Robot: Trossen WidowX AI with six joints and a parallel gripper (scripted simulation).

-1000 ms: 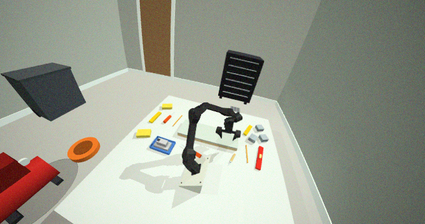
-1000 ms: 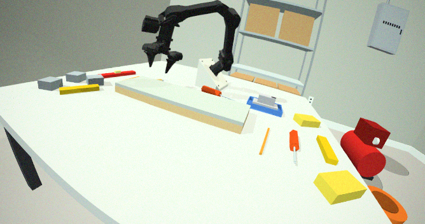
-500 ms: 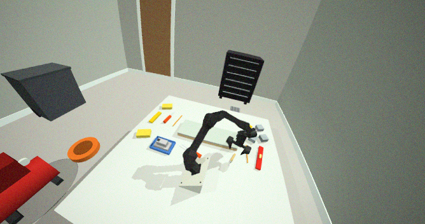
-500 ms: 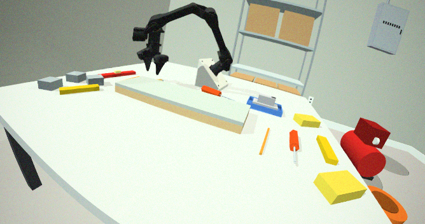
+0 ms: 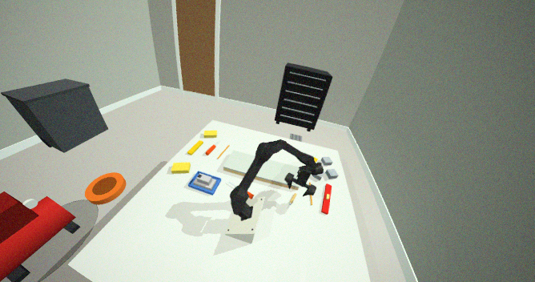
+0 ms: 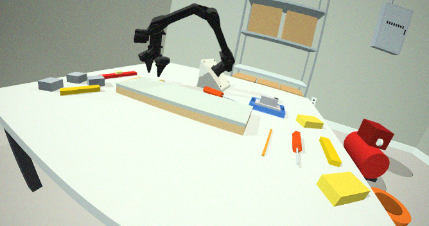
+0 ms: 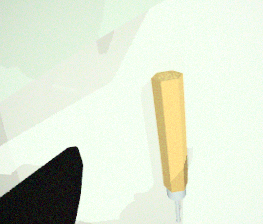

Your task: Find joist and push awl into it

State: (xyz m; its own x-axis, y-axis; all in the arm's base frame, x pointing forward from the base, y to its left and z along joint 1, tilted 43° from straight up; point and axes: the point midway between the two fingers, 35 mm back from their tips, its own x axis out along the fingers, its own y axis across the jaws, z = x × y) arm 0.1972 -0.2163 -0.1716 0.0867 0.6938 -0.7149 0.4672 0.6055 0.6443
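The awl lies 50 mm behind my gripper tip, 40 mm below it and 30 mm to the left of it. From my gripper tip the other things lie so: stud finder: 580 mm to the left, 10 mm behind; then blue tray: 570 mm to the left, 30 mm below, 10 mm behind; then red level: 220 mm to the right, 30 mm below, 10 mm ahead.
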